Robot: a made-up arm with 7 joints.
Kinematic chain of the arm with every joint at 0, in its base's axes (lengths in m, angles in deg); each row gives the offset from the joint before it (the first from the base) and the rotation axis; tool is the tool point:
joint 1: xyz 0 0 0.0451 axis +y
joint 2: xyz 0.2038 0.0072 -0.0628 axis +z
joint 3: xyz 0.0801 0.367 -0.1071 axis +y
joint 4: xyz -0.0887 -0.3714 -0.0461 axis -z
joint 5: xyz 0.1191 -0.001 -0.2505 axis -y
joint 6: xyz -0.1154 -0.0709 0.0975 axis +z
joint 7: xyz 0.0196 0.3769 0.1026 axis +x
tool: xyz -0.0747 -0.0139 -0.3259
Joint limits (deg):
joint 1: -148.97..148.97
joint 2: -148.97..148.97
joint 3: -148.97..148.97
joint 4: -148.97..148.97
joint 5: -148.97..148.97
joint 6: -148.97..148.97
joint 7: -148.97..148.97
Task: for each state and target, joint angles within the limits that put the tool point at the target. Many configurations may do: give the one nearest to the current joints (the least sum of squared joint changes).
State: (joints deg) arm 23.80 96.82 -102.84 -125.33 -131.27 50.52 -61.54
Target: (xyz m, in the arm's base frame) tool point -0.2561 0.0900 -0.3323
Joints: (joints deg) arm 22.74 113.54 -83.69 -134.74 -134.13 49.86 -53.73
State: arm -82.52 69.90 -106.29 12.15 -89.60 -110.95 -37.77
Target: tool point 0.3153 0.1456 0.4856
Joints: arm -59.19 40.63 -108.78 18.73 -86.23 -115.65 -56.41
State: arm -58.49 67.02 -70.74 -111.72 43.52 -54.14 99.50
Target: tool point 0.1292 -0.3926 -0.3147
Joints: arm -32.33 74.92 -36.55 -113.97 32.02 -56.95 103.52
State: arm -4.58 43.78 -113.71 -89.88 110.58 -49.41 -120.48
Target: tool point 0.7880 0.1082 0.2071
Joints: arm -14.27 33.15 -119.59 -93.15 108.51 -50.23 -124.48
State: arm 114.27 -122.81 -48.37 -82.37 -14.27 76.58 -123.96
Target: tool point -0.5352 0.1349 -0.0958
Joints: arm 141.25 -112.71 -70.27 -104.91 -46.29 55.71 -148.97
